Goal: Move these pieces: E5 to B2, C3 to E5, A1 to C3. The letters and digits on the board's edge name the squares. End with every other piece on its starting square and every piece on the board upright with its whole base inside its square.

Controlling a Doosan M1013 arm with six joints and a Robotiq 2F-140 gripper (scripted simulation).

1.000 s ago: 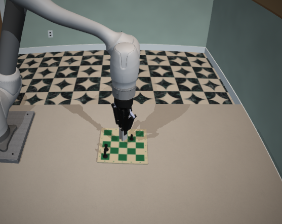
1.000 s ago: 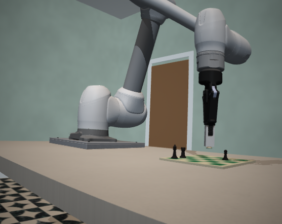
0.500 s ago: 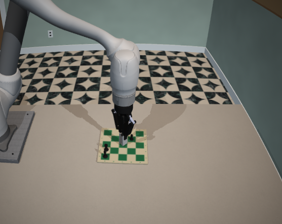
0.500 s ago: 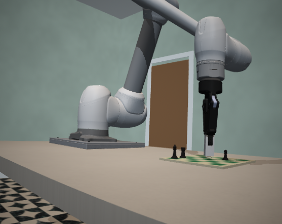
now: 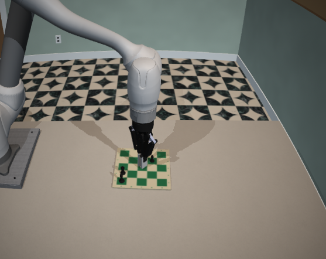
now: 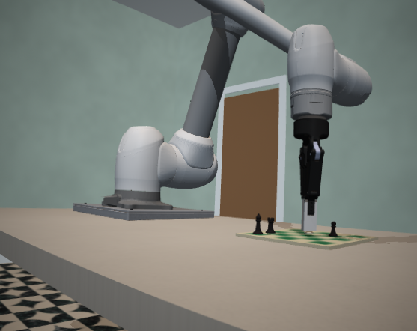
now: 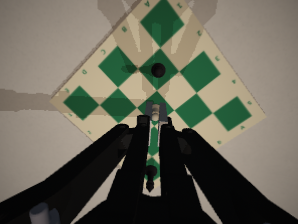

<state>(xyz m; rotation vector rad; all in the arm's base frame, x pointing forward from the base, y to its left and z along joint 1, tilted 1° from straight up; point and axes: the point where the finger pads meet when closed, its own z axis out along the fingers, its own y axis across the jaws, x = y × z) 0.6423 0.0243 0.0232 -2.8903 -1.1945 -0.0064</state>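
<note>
Right now my hand is 3 cm above the white pawn. Round my hand: black pawn: 4 cm ahead, 4 cm to the left, 3 cm below; cream chessboard: 5 cm below.
</note>
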